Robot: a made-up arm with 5 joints.
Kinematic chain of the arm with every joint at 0, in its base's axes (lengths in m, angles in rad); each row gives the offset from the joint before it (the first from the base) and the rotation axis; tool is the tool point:
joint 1: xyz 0 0 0.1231 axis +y
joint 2: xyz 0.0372 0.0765 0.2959 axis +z
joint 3: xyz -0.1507 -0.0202 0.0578 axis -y
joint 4: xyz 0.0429 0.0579 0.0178 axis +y
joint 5: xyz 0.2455 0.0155 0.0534 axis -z
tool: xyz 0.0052 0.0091 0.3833
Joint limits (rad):
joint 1: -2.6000..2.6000
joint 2: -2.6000..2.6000
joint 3: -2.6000..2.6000
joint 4: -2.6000..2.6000
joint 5: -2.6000..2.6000
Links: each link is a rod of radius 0.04 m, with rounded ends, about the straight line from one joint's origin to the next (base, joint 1, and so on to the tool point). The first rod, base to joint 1, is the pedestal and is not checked.
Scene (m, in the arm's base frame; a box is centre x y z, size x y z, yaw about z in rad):
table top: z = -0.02
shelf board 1: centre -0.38 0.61 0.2 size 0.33 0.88 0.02 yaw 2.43
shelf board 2: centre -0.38 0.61 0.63 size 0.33 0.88 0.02 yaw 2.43
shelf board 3: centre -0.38 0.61 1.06 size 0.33 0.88 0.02 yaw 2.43
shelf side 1: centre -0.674 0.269 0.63 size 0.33 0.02 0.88 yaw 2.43
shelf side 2: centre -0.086 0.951 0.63 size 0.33 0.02 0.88 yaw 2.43
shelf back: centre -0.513 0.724 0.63 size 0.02 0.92 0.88 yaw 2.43
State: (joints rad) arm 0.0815 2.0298 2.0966 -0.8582 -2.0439
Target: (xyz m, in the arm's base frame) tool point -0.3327 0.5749 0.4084
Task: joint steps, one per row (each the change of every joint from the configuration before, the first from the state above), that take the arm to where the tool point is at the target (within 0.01 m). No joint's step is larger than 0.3 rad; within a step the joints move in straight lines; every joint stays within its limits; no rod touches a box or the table.
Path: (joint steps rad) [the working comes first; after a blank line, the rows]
Joints at the target: 0.1832 -0.7913 1.8851 -0.5274 -1.9937
Straight joint move there: touches shelf side 1.

1: 0.1237 -0.2962 -0.0026 -0.0088 0.0044
2: 0.1236 -0.2962 -0.0026 -0.0088 0.0045
3: 0.1237 -0.2962 -0.0026 -0.0088 0.0044
4: 0.1236 -0.2961 -0.0026 -0.0088 0.0045
5: 0.1237 -0.2962 -0.0026 -0.0088 0.0044
6: 0.1237 -0.2962 -0.0026 -0.0087 0.0045
7: 0.1236 -0.2962 -0.0026 -0.0088 0.0044
8: 0.1237 -0.2962 -0.0025 -0.0088 0.0045
9: 0.1236 -0.2962 -0.0026 -0.0088 0.0044
10: -0.2528 -0.0388 -0.0471 0.1025 0.0025
11: -0.2528 -0.0389 -0.0470 0.1025 0.0026
12: -0.2528 -0.0389 -0.0470 0.1024 0.0025
13: -0.2528 -0.0388 -0.0471 0.1025 0.0026

